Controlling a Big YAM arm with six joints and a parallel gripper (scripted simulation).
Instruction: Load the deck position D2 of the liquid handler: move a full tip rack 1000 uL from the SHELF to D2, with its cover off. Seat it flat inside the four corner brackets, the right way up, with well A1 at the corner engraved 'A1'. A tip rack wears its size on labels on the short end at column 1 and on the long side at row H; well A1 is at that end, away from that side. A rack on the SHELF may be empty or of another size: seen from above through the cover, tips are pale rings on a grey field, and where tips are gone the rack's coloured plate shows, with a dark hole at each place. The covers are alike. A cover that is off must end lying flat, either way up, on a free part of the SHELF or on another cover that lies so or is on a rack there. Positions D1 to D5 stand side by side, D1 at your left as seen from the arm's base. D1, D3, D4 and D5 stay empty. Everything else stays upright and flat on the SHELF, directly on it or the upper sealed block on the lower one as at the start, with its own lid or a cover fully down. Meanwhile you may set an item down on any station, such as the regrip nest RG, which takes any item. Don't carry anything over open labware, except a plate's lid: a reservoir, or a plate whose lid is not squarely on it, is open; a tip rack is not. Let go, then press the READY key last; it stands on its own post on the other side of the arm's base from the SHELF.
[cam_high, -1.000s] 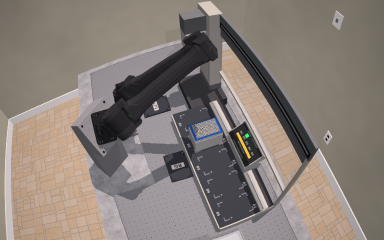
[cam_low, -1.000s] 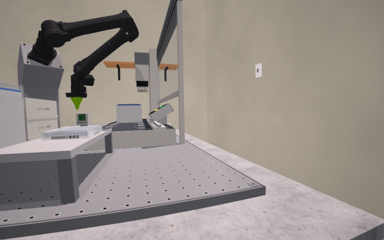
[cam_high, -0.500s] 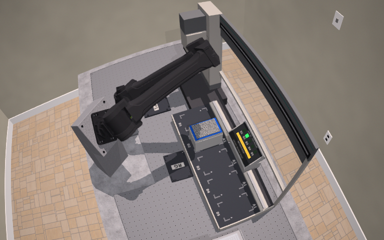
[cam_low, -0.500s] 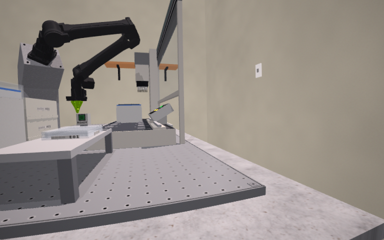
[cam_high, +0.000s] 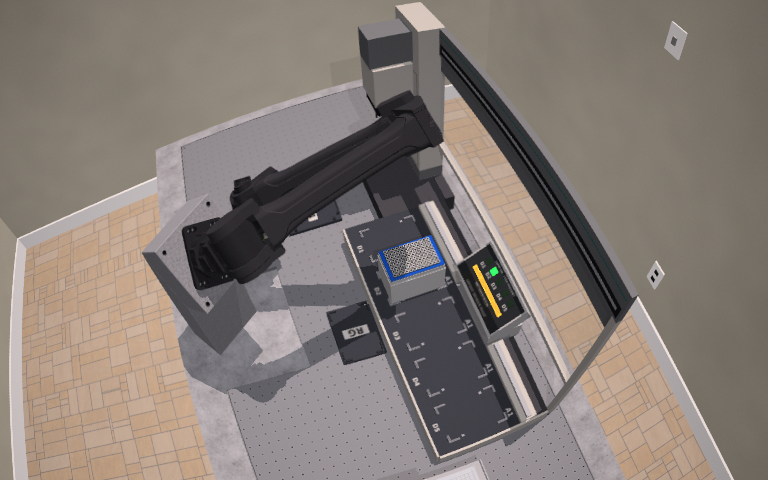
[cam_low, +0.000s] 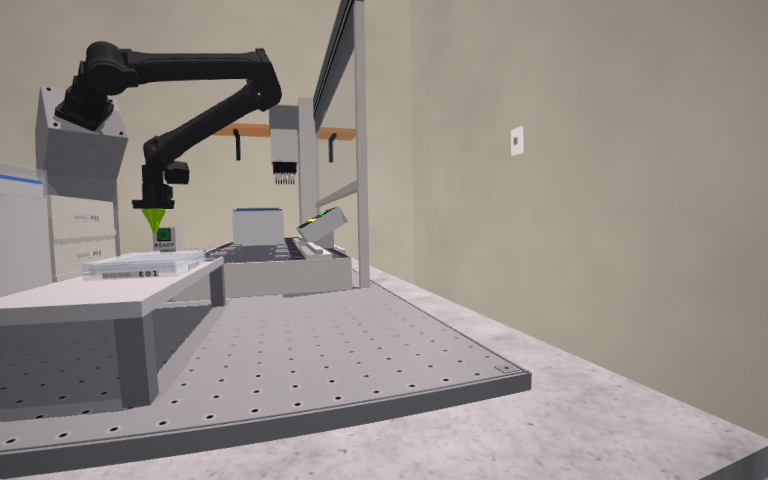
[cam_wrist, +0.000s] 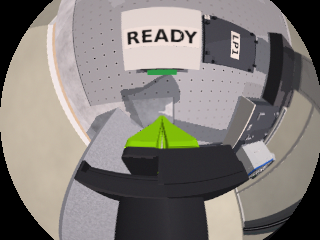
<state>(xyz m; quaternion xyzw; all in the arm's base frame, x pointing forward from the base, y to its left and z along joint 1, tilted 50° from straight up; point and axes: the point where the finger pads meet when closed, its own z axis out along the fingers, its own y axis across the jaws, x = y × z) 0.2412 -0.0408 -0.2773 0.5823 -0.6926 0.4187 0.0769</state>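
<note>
The ready key is 2 cm ahead of my hand, 6 cm to the left of it and 2 cm below it. The rest, counted from my hand: gantry column: 51 cm ahead, 2 cm to the left, 18 cm above; pipetting head: 42 cm ahead, 4 cm to the left, 29 cm above; regrip nest: 8 cm ahead, 29 cm to the right, 9 cm below.
</note>
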